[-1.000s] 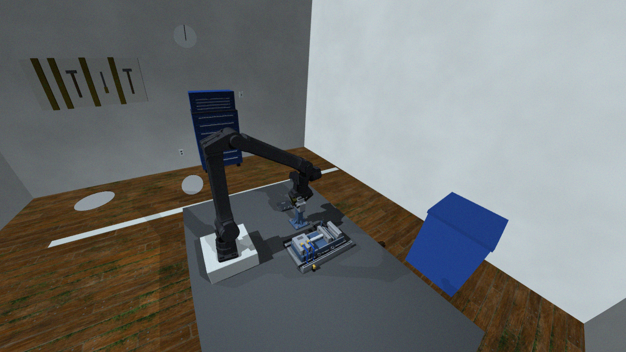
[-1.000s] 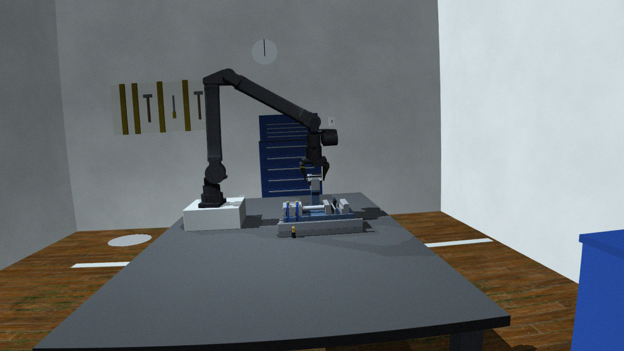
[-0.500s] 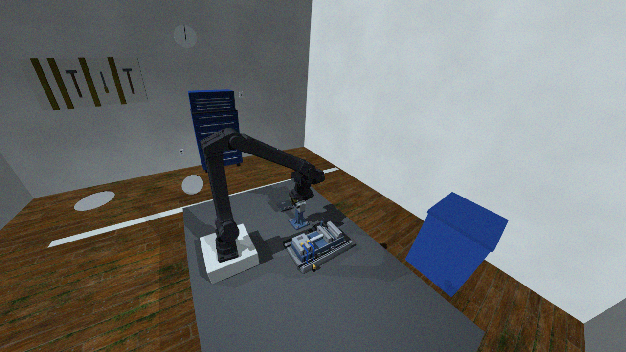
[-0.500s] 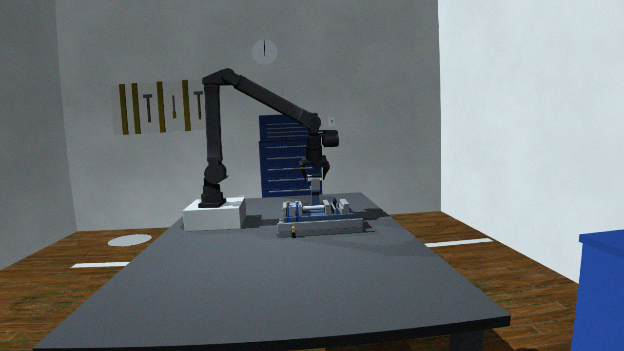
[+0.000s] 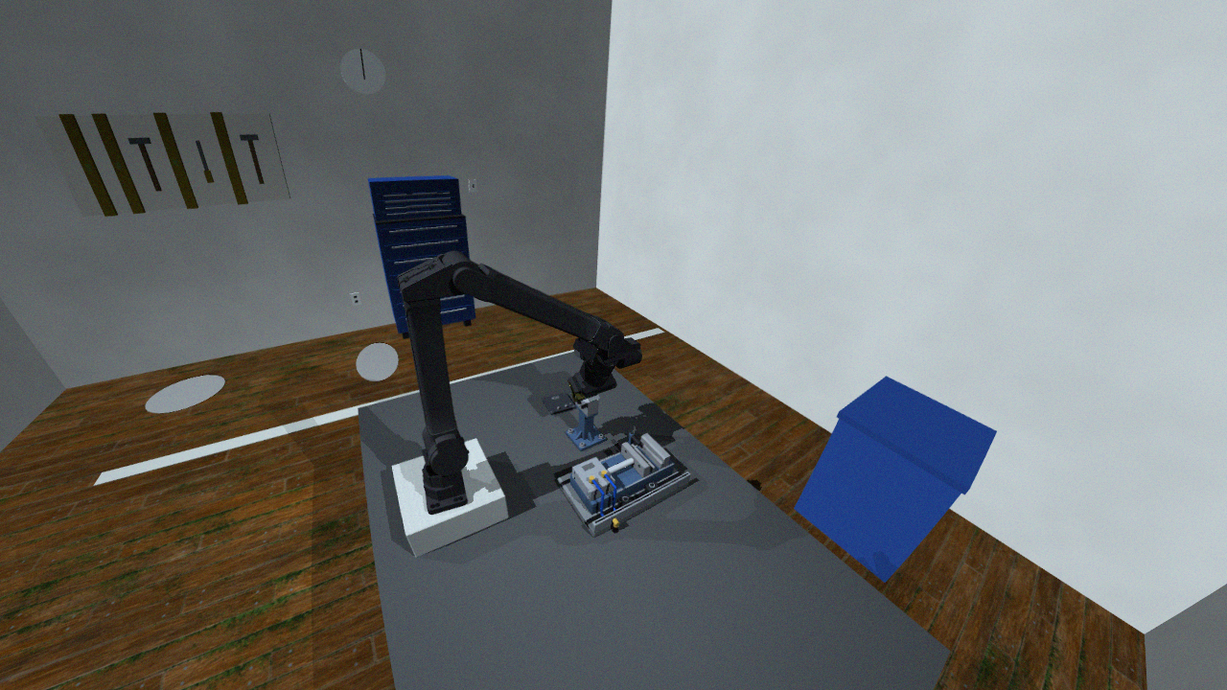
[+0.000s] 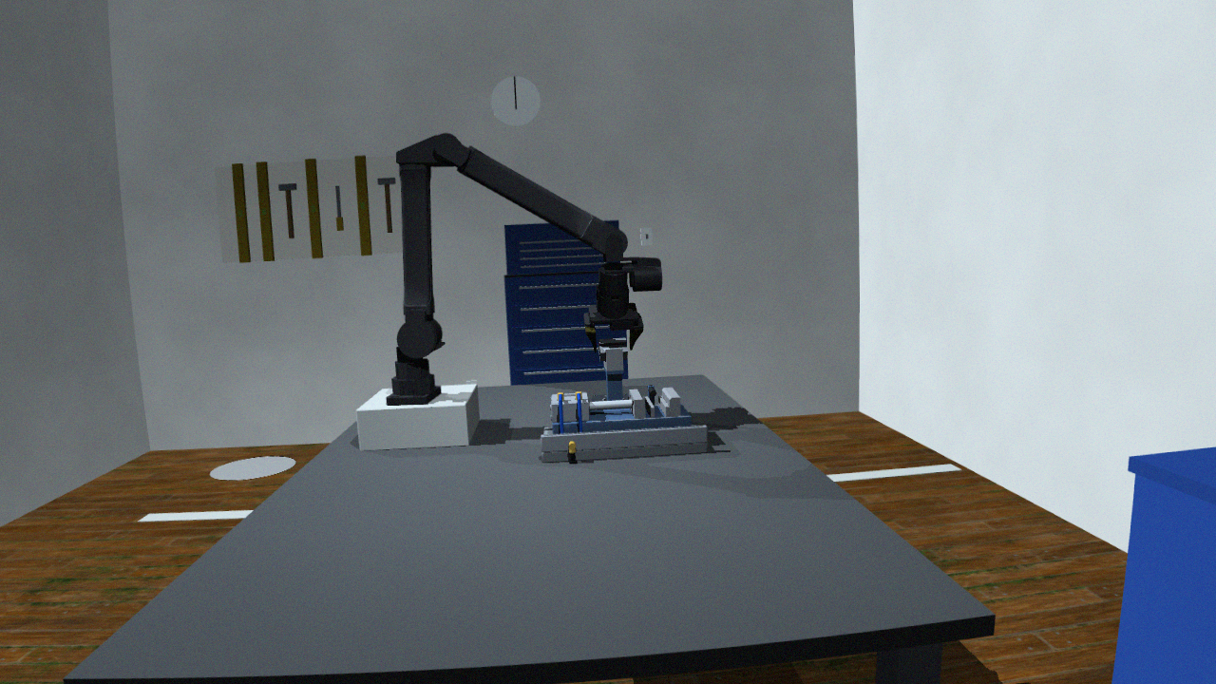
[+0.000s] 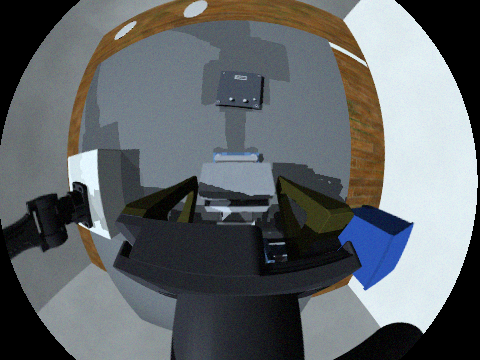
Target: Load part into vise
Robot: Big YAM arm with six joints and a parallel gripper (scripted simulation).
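Right now my hand is 10 mm to the left of the part. Round my hand: air cylinder: 220 mm to the right, 80 mm below, 80 mm behind; then vise: 210 mm to the right, 120 mm below, 20 mm ahead.
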